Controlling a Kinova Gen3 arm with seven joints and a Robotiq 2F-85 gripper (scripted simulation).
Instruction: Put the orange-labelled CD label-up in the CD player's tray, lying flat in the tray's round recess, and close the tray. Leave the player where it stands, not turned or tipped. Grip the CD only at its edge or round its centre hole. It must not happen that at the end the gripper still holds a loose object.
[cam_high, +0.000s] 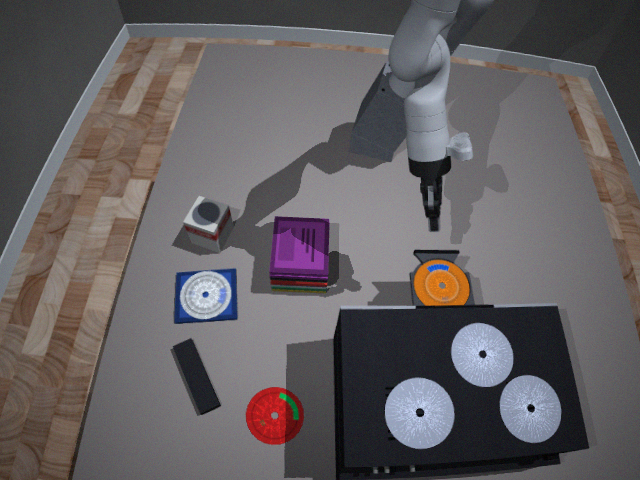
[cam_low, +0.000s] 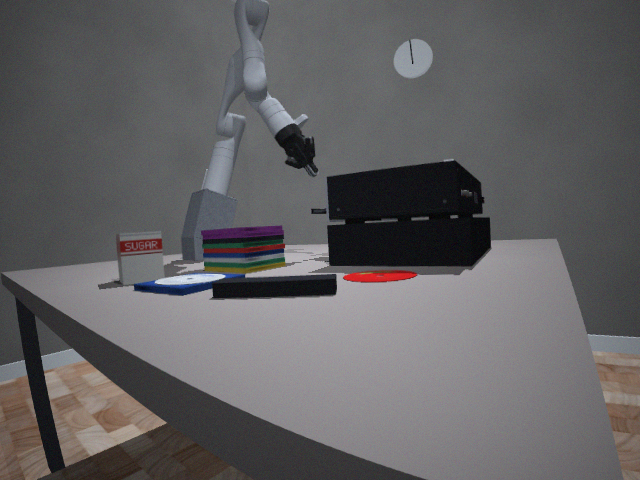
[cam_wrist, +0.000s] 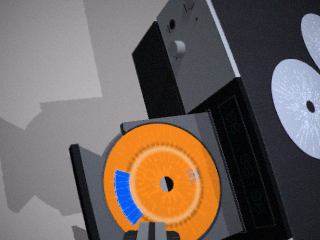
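The orange-labelled CD lies 8 cm ahead of my hand, 3 cm to the left of it and 12 cm below it. From my hand the other things lie so: black box 30 cm ahead, 1 cm to the left, 21 cm below; then sugar box 15 cm behind, 47 cm to the right, 20 cm below; then purple case 6 cm behind, 25 cm to the right, 16 cm below.
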